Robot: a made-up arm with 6 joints.
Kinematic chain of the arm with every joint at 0, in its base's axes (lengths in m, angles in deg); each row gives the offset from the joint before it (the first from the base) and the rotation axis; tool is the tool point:
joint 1: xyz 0 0 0.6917 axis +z
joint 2: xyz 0.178 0 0 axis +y
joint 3: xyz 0 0 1.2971 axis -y
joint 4: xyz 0 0 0.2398 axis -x
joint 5: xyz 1.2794 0 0 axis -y
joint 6: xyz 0.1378 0 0 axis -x
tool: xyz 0 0 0
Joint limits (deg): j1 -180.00..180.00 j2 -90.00..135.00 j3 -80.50..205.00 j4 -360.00..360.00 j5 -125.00..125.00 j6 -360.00..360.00
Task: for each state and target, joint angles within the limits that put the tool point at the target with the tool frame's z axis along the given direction. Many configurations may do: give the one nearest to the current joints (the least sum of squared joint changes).
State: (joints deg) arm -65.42 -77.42 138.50 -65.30 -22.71 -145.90
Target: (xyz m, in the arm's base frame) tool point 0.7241 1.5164 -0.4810 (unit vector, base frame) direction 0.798 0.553 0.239
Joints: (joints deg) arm -116.83 -83.64 152.47 -60.20 18.71 -149.94
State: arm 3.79 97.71 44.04 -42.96 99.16 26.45
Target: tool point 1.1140 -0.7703 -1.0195 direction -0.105 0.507 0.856
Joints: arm -30.07 111.77 7.53 -73.97 125.00 -24.64
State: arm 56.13 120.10 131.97 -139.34 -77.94 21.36
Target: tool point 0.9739 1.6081 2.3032 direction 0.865 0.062 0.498
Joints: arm 56.95 77.65 136.01 -146.24 -52.43 28.17
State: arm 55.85 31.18 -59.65 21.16 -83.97 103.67
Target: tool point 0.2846 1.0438 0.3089 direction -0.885 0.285 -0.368
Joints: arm 74.81 44.15 -50.43 0.52 -77.46 68.14
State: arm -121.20 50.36 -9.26 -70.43 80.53 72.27
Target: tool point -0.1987 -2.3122 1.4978 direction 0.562 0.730 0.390
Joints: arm -92.76 42.21 20.01 -42.00 109.25 26.19
